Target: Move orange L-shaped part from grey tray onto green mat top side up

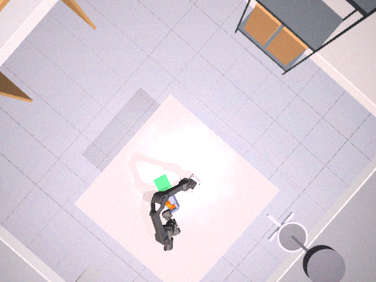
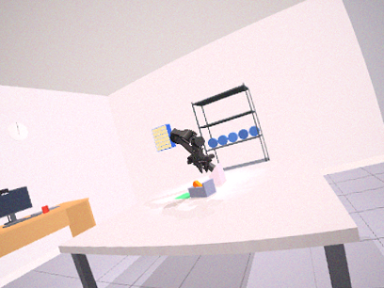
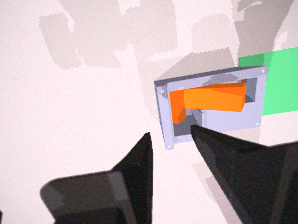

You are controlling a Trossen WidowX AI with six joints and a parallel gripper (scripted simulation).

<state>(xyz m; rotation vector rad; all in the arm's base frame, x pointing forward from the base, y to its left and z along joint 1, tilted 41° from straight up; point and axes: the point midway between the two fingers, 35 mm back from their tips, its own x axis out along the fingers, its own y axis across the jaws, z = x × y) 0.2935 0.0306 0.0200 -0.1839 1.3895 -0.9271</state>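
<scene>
Now: gripper tip 3 cm past the orange L-shaped part, 4 cm to the left of it and 10 cm above it. Round my gripper tip: green mat 11 cm behind, 20 cm to the right, 15 cm below.
</scene>
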